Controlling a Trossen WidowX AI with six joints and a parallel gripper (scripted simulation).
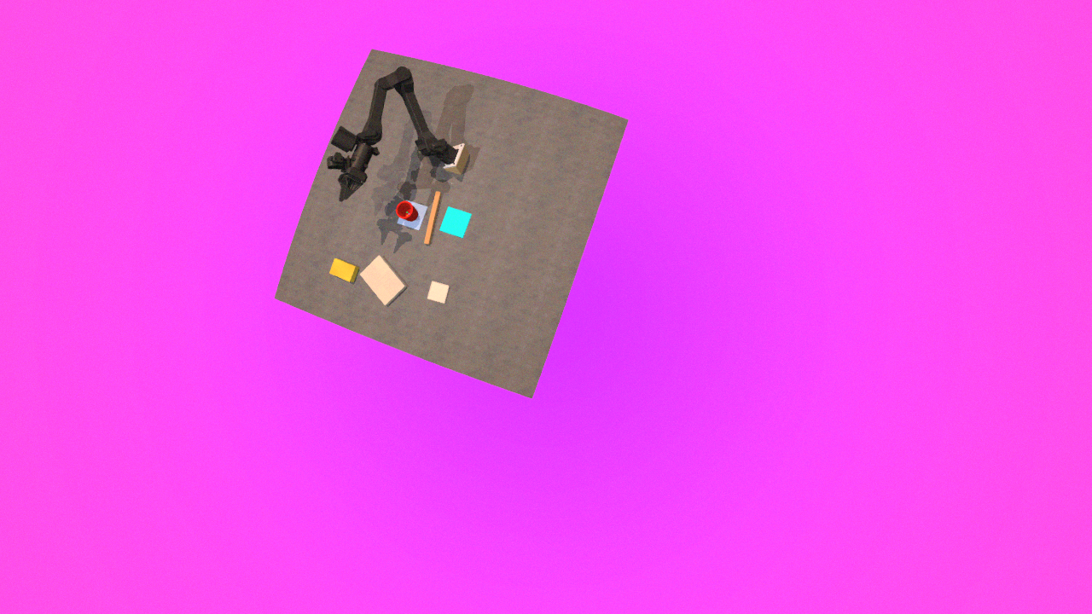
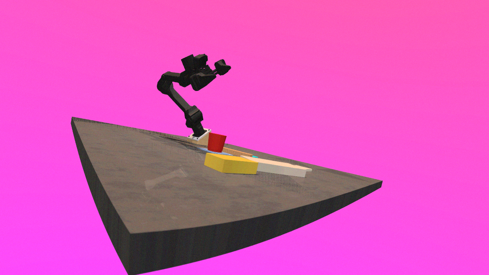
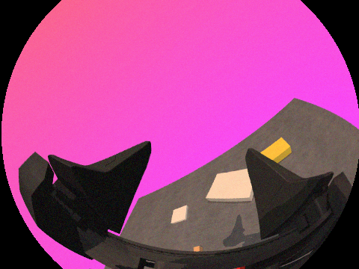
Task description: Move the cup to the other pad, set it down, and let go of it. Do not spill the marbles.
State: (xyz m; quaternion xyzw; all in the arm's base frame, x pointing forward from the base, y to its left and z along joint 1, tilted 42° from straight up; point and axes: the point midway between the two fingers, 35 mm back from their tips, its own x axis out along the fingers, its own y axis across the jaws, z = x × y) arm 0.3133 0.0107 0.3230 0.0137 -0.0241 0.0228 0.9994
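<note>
My gripper tip is 70 mm past the red cup, 100 mm to the right of it and 270 mm above it. Also, from my gripper tip: beige slab (240 mm ahead, 80 mm to the left, 290 mm below); then green marble (70 mm behind, 80 mm to the left, 290 mm below); then orange bar (80 mm behind, 200 mm to the left, 310 mm below).
</note>
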